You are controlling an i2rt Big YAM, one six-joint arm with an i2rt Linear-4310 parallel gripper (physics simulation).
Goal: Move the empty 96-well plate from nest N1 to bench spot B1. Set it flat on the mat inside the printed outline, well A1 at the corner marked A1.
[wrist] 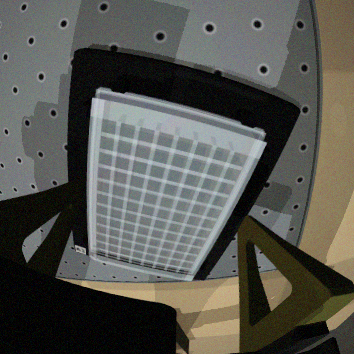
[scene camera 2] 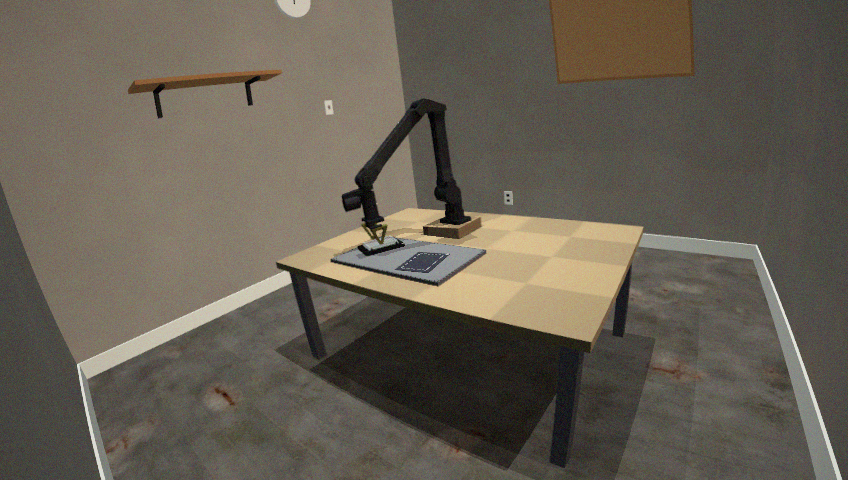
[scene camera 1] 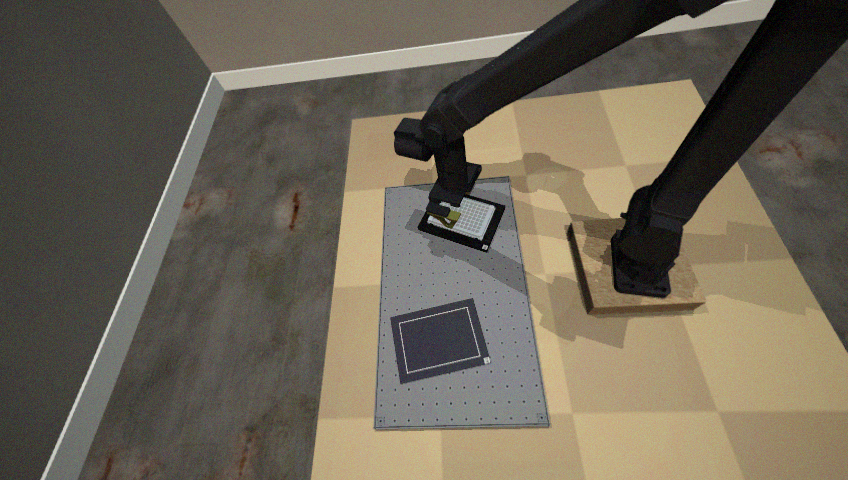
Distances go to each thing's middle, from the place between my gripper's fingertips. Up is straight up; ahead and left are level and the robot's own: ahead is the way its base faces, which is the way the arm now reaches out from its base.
My hand is 10 mm past the well plate (scene camera 1: 475,217), 10 mm to the right of it and 10 mm above it. Also, from my hand: dark mat (scene camera 1: 448,337) (280 mm to the left, 30 mm below); then dark nest pad (scene camera 1: 423,226) (10 mm behind, 10 mm to the left, 20 mm below).
